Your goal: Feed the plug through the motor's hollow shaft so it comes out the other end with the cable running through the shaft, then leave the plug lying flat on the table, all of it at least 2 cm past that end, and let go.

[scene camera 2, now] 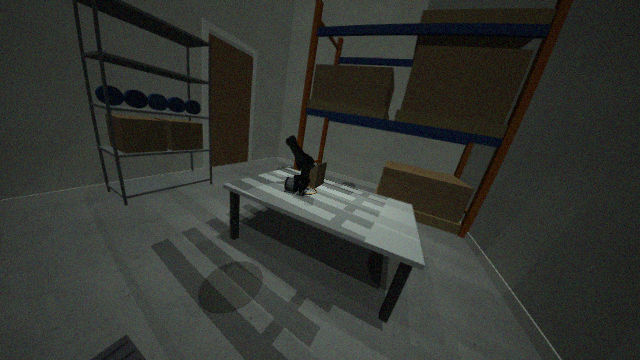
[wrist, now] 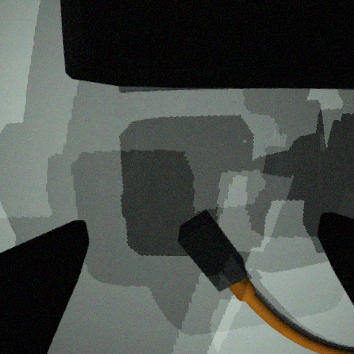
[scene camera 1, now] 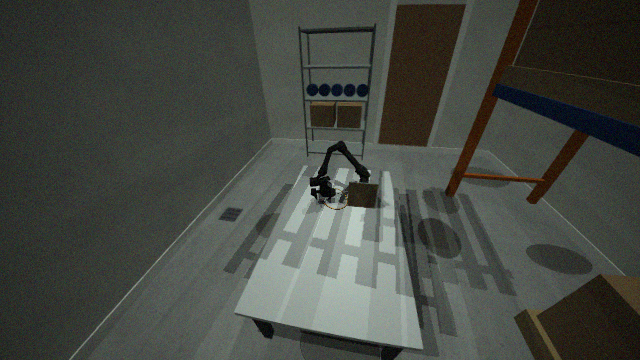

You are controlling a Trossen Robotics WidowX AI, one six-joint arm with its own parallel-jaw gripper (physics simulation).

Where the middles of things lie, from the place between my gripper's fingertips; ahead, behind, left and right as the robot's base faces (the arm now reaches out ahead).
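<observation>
So you can picture it, the dark grey plug (wrist: pixel 200 236) is 1 cm below my hand, and it's 1 cm to the left of my hand and 1 cm behind it as well.
</observation>
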